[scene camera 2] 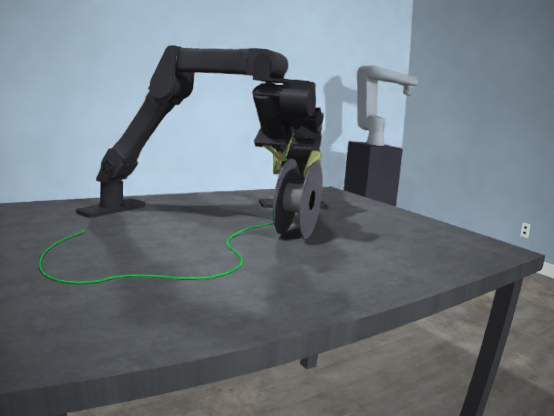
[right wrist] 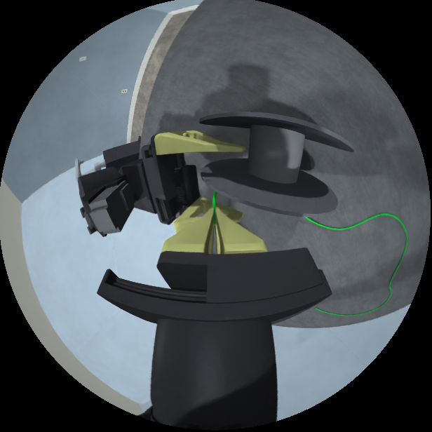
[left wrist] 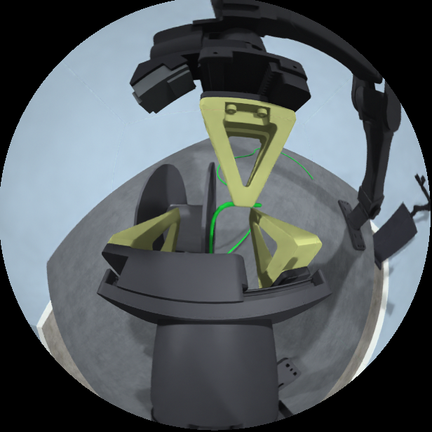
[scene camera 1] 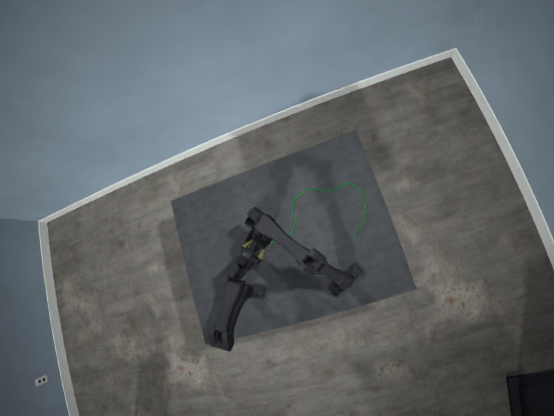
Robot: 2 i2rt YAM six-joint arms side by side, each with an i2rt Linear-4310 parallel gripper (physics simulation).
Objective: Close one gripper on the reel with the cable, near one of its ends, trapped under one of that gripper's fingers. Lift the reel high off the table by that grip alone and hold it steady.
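Seen in the pictures: left gripper, between the fingertips: [scene camera 2: 288,173]; right gripper, between the fingertips: [scene camera 2: 282,159] [scene camera 1: 261,246]; left arm's base, origin of its link: [scene camera 1: 248,290]; right arm's base, origin of its link: [scene camera 2: 111,209] [scene camera 1: 345,279].
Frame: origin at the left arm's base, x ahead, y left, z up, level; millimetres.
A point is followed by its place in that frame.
Note:
The grey reel [scene camera 2: 293,198] @(x 333, y -98, z 92 mm) [left wrist: 190,227] [right wrist: 275,154] stands on its flange rims on the table. My left gripper [scene camera 2: 294,170] @(x 278, y -99, z 139 mm) [left wrist: 214,212] [right wrist: 243,186] is open around one flange: one finger is between the two flanges, the other outside. The green cable [scene camera 1: 365,207] @(x 506, y -614, z 2 mm) [scene camera 2: 135,275] @(x 569, y -428, z 2 mm) [left wrist: 222,205] [right wrist: 340,229] passes between that flange and the outer finger; contact is unclear. My right gripper [left wrist: 242,206] is shut on the cable near one end, close above the flange. The other end lies on the table. The arms hide the reel in scene camera 1.
The dark table [scene camera 1: 210,210] @(x 444, y 266, z 0 mm) [scene camera 2: 400,280] @(x 600, y 47, z 0 mm) has an edge near the reel's side. The right arm [scene camera 2: 215,61] @(x 304, y -288, z 381 mm) arches over the table, and the two grippers are very close together. A pale robot arm [scene camera 2: 369,97] stands on a dark pedestal [scene camera 2: 372,172] beyond the table.

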